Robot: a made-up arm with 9 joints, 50 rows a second.
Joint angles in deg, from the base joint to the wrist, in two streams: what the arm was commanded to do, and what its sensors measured. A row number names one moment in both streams.
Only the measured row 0 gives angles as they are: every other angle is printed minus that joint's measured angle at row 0.
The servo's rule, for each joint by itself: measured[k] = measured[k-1] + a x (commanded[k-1-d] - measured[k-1]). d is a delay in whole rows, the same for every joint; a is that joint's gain. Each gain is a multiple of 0.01, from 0.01 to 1. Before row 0 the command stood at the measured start. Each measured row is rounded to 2 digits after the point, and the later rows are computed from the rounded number. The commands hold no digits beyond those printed.
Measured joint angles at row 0: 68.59, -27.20, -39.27, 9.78, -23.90, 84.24, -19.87, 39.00, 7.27
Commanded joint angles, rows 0 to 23: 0.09, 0.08, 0.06, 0.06, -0.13, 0.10, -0.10, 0.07, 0.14; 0.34, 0.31, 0.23, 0.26, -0.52, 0.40, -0.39, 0.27, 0.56; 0.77, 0.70, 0.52, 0.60, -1.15, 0.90, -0.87, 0.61, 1.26; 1.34, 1.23, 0.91, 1.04, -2.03, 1.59, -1.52, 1.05, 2.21; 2.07, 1.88, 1.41, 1.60, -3.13, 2.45, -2.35, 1.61, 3.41; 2.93, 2.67, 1.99, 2.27, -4.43, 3.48, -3.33, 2.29, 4.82; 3.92, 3.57, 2.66, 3.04, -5.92, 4.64, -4.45, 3.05, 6.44; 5.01, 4.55, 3.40, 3.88, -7.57, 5.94, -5.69, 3.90, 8.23; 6.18, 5.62, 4.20, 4.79, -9.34, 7.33, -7.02, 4.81, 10.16; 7.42, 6.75, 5.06, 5.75, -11.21, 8.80, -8.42, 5.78, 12.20; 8.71, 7.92, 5.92, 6.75, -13.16, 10.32, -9.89, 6.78, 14.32; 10.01, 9.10, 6.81, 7.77, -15.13, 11.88, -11.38, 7.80, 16.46; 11.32, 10.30, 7.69, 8.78, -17.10, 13.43, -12.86, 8.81, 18.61; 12.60, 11.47, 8.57, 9.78, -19.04, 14.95, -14.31, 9.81, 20.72; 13.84, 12.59, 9.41, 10.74, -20.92, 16.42, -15.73, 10.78, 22.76; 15.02, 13.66, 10.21, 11.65, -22.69, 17.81, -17.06, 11.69, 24.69; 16.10, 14.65, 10.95, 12.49, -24.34, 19.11, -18.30, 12.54, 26.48; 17.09, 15.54, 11.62, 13.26, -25.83, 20.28, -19.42, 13.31, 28.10; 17.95, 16.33, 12.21, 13.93, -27.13, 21.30, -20.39, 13.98, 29.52; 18.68, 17.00, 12.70, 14.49, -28.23, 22.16, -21.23, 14.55, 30.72; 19.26, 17.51, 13.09, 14.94, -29.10, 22.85, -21.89, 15.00, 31.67; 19.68, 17.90, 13.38, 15.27, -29.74, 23.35, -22.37, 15.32, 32.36; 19.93, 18.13, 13.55, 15.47, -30.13, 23.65, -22.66, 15.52, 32.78; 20.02, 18.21, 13.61, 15.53, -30.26, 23.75, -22.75, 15.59, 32.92
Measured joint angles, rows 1 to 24: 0.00, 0.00, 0.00, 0.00, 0.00, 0.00, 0.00, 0.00, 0.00; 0.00, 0.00, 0.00, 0.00, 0.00, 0.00, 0.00, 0.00, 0.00; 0.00, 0.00, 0.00, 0.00, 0.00, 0.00, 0.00, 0.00, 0.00; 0.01, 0.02, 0.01, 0.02, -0.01, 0.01, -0.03, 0.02, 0.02; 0.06, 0.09, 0.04, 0.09, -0.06, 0.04, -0.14, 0.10, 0.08; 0.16, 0.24, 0.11, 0.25, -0.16, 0.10, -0.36, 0.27, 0.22; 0.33, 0.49, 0.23, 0.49, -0.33, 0.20, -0.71, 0.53, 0.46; 0.57, 0.84, 0.41, 0.83, -0.58, 0.36, -1.20, 0.89, 0.81; 0.90, 1.30, 0.65, 1.28, -0.93, 0.58, -1.84, 1.35, 1.29; 1.32, 1.87, 0.95, 1.83, -1.38, 0.86, -2.62, 1.91, 1.91; 1.84, 2.54, 1.32, 2.47, -1.94, 1.22, -3.54, 2.57, 2.67; 2.45, 3.31, 1.75, 3.19, -2.61, 1.65, -4.58, 3.31, 3.57; 3.15, 4.17, 2.25, 3.98, -3.38, 2.15, -5.73, 4.13, 4.61; 3.93, 5.11, 2.80, 4.84, -4.26, 2.72, -6.98, 5.00, 5.78; 4.78, 6.11, 3.40, 5.75, -5.24, 3.36, -8.30, 5.92, 7.06; 5.70, 7.16, 4.04, 6.69, -6.31, 4.06, -9.67, 6.87, 8.45; 6.67, 8.24, 4.72, 7.65, -7.46, 4.82, -11.06, 7.84, 9.92; 7.67, 9.33, 5.42, 8.61, -8.67, 5.63, -12.46, 8.81, 11.46; 8.70, 10.41, 6.14, 9.55, -9.93, 6.48, -13.84, 9.76, 13.05; 9.74, 11.47, 6.86, 10.46, -11.23, 7.36, -15.18, 10.68, 14.66; 10.77, 12.49, 7.57, 11.33, -12.54, 8.26, -16.45, 11.55, 16.27; 11.78, 13.45, 8.27, 12.14, -13.85, 9.17, -17.63, 12.35, 17.86; 12.75, 14.34, 8.93, 12.87, -15.14, 10.08, -18.71, 13.08, 19.40; 13.66, 15.13, 9.55, 13.51, -16.40, 10.97, -19.66, 13.71, 20.87
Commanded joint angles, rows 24 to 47: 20.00, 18.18, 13.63, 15.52, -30.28, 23.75, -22.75, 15.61, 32.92; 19.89, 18.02, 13.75, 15.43, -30.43, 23.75, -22.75, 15.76, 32.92; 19.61, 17.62, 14.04, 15.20, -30.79, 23.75, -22.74, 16.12, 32.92; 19.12, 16.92, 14.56, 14.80, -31.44, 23.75, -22.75, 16.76, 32.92; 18.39, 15.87, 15.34, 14.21, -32.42, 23.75, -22.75, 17.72, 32.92; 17.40, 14.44, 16.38, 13.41, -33.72, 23.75, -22.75, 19.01, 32.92; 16.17, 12.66, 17.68, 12.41, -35.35, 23.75, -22.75, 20.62, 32.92; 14.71, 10.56, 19.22, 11.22, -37.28, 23.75, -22.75, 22.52, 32.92; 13.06, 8.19, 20.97, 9.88, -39.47, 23.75, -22.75, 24.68, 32.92; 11.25, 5.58, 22.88, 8.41, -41.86, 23.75, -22.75, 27.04, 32.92; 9.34, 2.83, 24.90, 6.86, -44.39, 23.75, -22.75, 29.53, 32.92; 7.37, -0.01, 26.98, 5.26, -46.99, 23.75, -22.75, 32.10, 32.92; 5.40, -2.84, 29.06, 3.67, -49.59, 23.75, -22.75, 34.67, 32.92; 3.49, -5.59, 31.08, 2.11, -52.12, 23.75, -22.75, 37.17, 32.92; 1.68, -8.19, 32.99, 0.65, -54.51, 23.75, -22.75, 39.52, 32.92; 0.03, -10.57, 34.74, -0.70, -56.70, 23.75, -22.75, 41.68, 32.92; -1.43, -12.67, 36.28, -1.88, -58.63, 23.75, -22.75, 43.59, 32.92; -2.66, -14.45, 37.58, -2.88, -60.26, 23.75, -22.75, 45.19, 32.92; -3.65, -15.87, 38.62, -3.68, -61.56, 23.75, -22.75, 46.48, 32.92; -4.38, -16.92, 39.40, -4.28, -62.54, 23.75, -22.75, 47.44, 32.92; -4.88, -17.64, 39.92, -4.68, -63.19, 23.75, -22.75, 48.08, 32.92; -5.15, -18.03, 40.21, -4.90, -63.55, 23.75, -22.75, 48.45, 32.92; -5.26, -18.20, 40.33, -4.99, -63.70, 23.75, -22.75, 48.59, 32.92; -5.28, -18.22, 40.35, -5.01, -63.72, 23.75, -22.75, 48.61, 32.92
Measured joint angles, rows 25 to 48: 14.50, 15.82, 10.12, 14.06, -17.60, 11.84, -20.47, 14.24, 22.25; 15.26, 16.40, 10.63, 14.50, -18.73, 12.67, -21.13, 14.66, 23.51; 15.93, 16.85, 11.08, 14.82, -19.77, 13.45, -21.62, 14.97, 24.64; 16.50, 17.18, 11.46, 15.04, -20.72, 14.17, -21.96, 15.18, 25.63; 16.97, 17.39, 11.80, 15.16, -21.59, 14.84, -22.20, 15.37, 26.50; 17.34, 17.45, 12.14, 15.17, -22.42, 15.46, -22.36, 15.62, 27.27; 17.59, 17.32, 12.50, 15.06, -23.23, 16.04, -22.48, 16.00, 27.95; 17.70, 16.96, 12.93, 14.80, -24.06, 16.58, -22.56, 16.57, 28.55; 17.66, 16.33, 13.45, 14.37, -24.93, 17.08, -22.62, 17.38, 29.07; 17.45, 15.41, 14.08, 13.76, -25.87, 17.55, -22.66, 18.45, 29.53; 17.07, 14.20, 14.85, 12.97, -26.90, 17.98, -22.69, 19.79, 29.94; 16.51, 12.70, 15.77, 12.01, -28.03, 18.38, -22.71, 21.40, 30.30; 15.77, 10.92, 16.84, 10.89, -29.27, 18.76, -22.72, 23.26, 30.61; 14.87, 8.90, 18.05, 9.64, -30.63, 19.11, -22.73, 25.33, 30.89; 13.82, 6.67, 19.39, 8.28, -32.10, 19.43, -22.74, 27.56, 31.13; 12.64, 4.29, 20.84, 6.85, -33.67, 19.73, -22.74, 29.91, 31.34; 11.36, 1.82, 22.38, 5.38, -35.33, 20.01, -22.74, 32.31, 31.53; 10.00, -0.68, 23.97, 3.91, -37.06, 20.27, -22.74, 34.69, 31.70; 8.60, -3.15, 25.59, 2.48, -38.83, 20.51, -22.74, 37.00, 31.85; 7.20, -5.53, 27.19, 1.13, -40.61, 20.74, -22.74, 39.17, 31.98; 5.82, -7.76, 28.75, -0.11, -42.38, 20.95, -22.74, 41.16, 32.09; 4.49, -9.79, 30.23, -1.22, -44.11, 21.15, -22.74, 42.92, 32.19; 3.25, -11.57, 31.61, -2.17, -45.77, 21.33, -22.74, 44.41, 32.28; 2.11, -13.09, 32.86, -2.95, -47.34, 21.50, -22.74, 45.62, 32.36
